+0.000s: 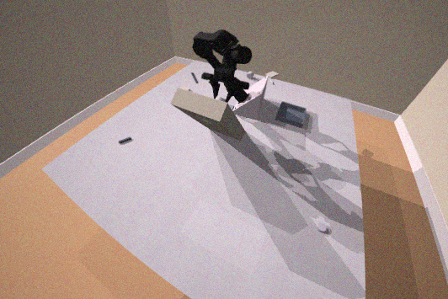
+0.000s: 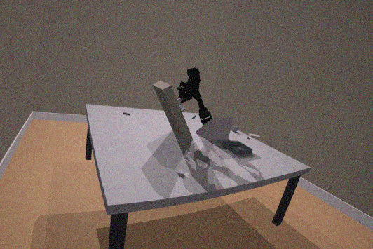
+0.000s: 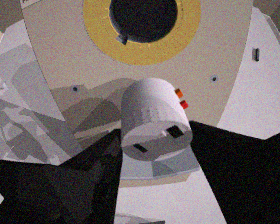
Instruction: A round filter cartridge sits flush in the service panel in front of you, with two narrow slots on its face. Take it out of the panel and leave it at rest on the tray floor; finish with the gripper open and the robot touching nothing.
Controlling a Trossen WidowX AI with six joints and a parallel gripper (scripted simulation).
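Right now the blue-grey tray is 38 cm behind my gripper tip, 25 cm to the left of it and 22 cm below it. Also, from my gripper tip: round filter cartridge: right at my gripper tip; then beige service panel: 5 cm below, 4 cm ahead; then small dark bar: 40 cm to the right, 27 cm ahead, 23 cm below.
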